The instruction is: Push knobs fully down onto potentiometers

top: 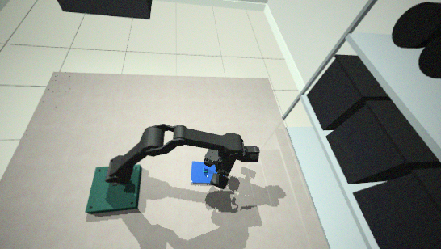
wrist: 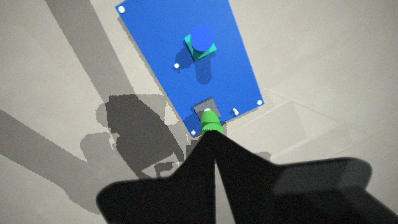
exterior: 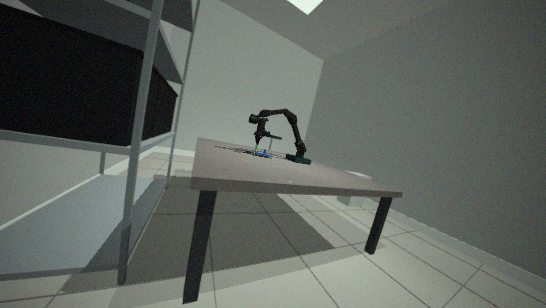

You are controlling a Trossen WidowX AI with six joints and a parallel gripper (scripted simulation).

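My gripper tip is now 2 cm above the green knob. From my gripper tip the other things lie so: blue knob (6 cm behind, 3 cm to the left, 4 cm below).
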